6 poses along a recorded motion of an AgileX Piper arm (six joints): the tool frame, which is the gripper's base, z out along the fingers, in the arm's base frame.
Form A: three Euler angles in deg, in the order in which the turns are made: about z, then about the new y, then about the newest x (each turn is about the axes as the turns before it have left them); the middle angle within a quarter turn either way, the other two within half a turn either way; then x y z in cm.
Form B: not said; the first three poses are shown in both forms.
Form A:
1: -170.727 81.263 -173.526 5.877 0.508 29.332
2: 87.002 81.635 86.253 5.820 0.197 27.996
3: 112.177 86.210 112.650 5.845 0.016 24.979
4: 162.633 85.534 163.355 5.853 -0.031 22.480
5: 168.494 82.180 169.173 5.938 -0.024 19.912
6: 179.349 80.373 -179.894 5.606 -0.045 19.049
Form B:
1:
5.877 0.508 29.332
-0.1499 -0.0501 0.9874
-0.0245 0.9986 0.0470
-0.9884 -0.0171 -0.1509

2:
5.820 0.197 27.996
0.0076 -0.0136 0.9999
0.1453 0.9893 0.0124
-0.9894 0.1452 0.0095

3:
5.845 0.016 24.979
-0.0250 0.0090 0.9996
0.0612 0.9981 -0.0075
-0.9978 0.0610 -0.0255

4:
5.853 -0.031 22.480
-0.0743 0.0134 0.9971
0.0232 0.9997 -0.0117
-0.9970 0.0223 -0.0746

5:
5.938 -0.024 19.912
-0.1333 0.0136 0.9910
0.0271 0.9996 -0.0100
-0.9907 0.0256 -0.1336

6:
5.606 -0.045 19.049
-0.1672 0.0132 0.9858
0.0019 0.9999 -0.0131
-0.9859 -0.0003 -0.1672

